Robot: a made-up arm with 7 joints. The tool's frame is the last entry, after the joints.
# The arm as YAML. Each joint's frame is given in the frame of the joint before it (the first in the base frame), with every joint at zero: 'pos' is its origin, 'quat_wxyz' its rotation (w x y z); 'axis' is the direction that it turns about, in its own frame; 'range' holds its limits. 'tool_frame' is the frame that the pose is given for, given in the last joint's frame.
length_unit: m
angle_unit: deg
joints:
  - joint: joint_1
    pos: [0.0, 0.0, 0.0]
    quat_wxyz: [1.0, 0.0, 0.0, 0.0]
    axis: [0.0, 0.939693, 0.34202]
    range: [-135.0, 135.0]
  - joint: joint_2
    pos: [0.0, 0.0, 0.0]
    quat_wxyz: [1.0, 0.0, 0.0, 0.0]
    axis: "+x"
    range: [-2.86, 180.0]
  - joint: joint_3
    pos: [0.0, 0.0, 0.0]
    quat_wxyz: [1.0, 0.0, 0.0, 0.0]
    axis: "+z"
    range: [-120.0, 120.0]
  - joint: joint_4
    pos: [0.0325, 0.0, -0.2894]
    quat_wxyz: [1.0, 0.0, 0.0, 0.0]
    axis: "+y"
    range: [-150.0, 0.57]
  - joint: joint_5
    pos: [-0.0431, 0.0, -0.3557]
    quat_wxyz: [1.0, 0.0, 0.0, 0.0]
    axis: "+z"
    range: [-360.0, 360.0]
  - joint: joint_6
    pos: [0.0, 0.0, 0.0]
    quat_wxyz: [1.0, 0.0, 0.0, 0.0]
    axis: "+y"
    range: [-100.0, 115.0]
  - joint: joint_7
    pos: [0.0, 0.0, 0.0]
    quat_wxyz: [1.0, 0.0, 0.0, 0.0]
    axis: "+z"
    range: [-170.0, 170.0]
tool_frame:
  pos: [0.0, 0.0, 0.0]
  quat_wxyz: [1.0, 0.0, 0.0, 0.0]
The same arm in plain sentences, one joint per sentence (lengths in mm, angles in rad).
The arm has seven revolute joints in a row. What follows holds with every joint at zero, and every direction is one of the base frame's. Joint 1 sits at the same point as the base frame's origin and turns about the direction (0, 0.9397, 0.342), from -2.3562 to 2.3562 rad. Joint 2 sits at the same point as joint 1 and turns about +x, from -0.0499 to 3.1416 rad. Joint 3 sits at the same point as joint 2 and turns about +z, from -2.0944 to 2.0944 rad. Joint 4 sits 32.5 mm along +x and 289.4 mm along -z from joint 3 and turns about +y, from -2.618 to 0.0099 rad. Joint 5 sits 43.1 mm along -x and 355.7 mm along -z from joint 4 and turns about +z, from -6.2832 to 6.2832 rad. Joint 6 sits at the same point as joint 5 and turns about +y, from -1.7453 to 2.0071 rad. Joint 7 sits at the same point as joint 6 and turns about +z, from -2.9671 to 2.9671 rad. The tool frame, which is the frame that the pose is given for, sits at the same point as joint 7; its axes are parallel to the base frame's.
